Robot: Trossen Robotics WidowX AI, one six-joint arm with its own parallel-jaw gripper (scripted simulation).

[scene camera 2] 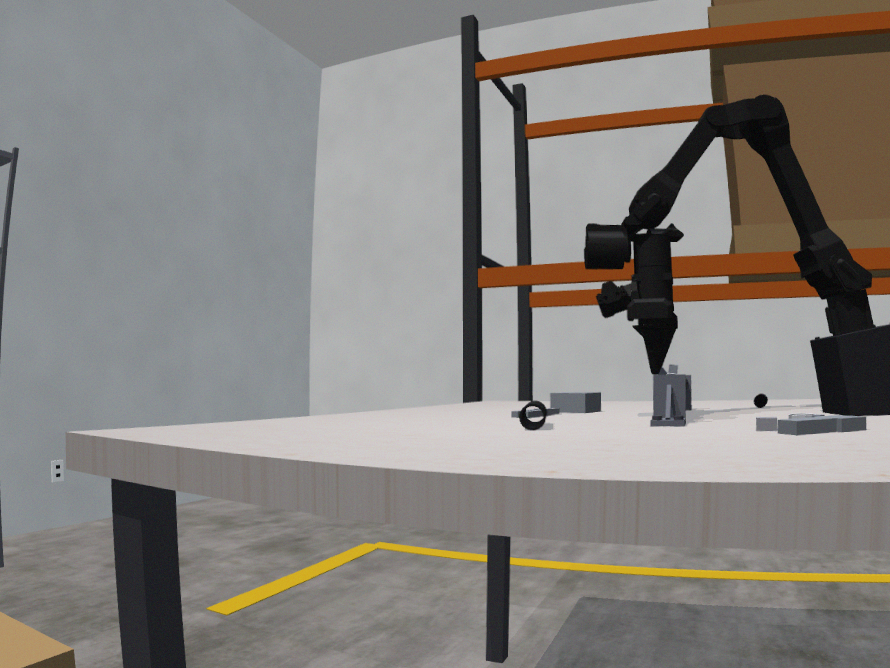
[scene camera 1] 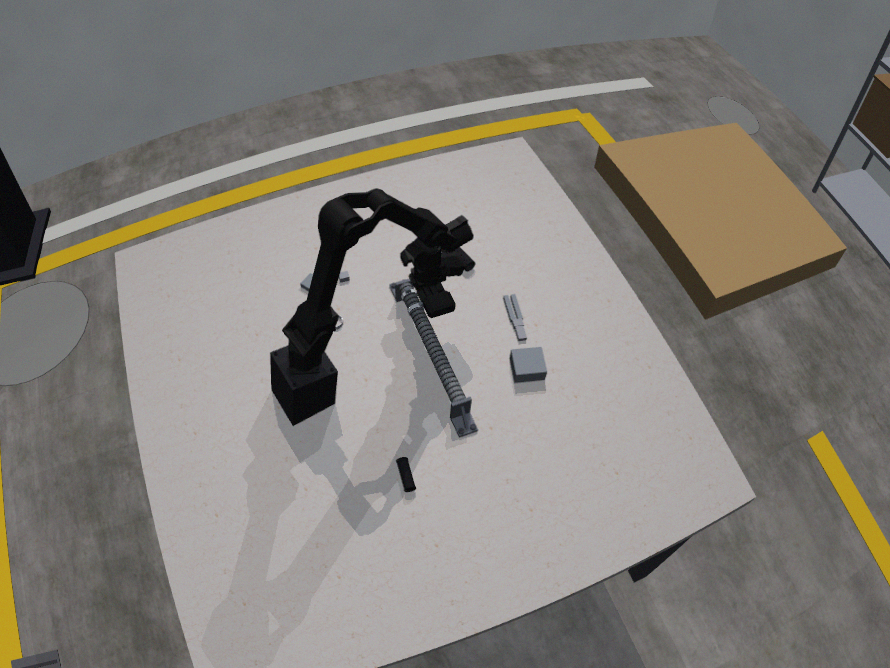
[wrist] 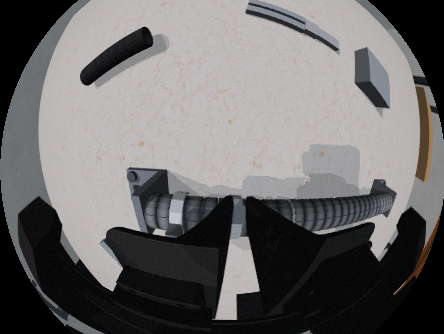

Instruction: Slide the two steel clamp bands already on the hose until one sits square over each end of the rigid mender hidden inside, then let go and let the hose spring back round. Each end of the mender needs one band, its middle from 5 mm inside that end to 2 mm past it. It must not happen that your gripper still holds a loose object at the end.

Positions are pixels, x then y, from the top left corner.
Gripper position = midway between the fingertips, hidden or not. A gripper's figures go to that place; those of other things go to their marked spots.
Labels:
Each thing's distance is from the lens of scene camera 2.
gripper (scene camera 2: 655,374): 0.94 m
grey block (scene camera 2: 568,402): 1.14 m
bracket (scene camera 2: 669,391): 0.84 m
The marked spots on the bracket and the grey block are 0.33 m apart.

